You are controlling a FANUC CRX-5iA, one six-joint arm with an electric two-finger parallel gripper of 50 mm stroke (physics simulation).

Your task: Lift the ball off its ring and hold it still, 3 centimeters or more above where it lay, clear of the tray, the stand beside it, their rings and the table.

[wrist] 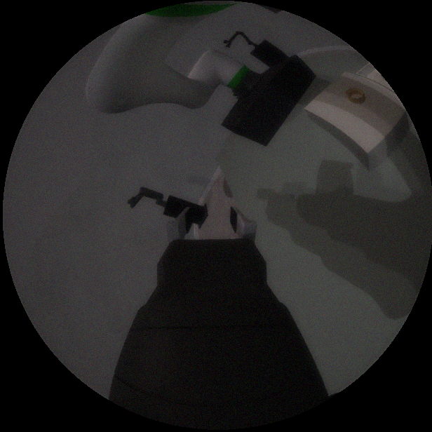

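My gripper (211, 214) is open at the lower middle of the wrist view, with its two fingertips standing apart. A pale, pinkish wedge-shaped surface shows between and beyond the fingers; I cannot tell whether it is part of the tray or the stand. The ball cannot be made out in this dim view. A small orange-brown ring (363, 95) lies on top of a pale block (340, 120) at the upper right, well away from the fingers. I cannot tell whether this block is the tray or the stand.
A white arm (130, 75) with green bands curves across the upper left. A large black box (270, 102) with a thin hooked part is at the upper middle. A smaller black hooked object (175, 206) shows beside the left finger. Dark shadows fall at the right.
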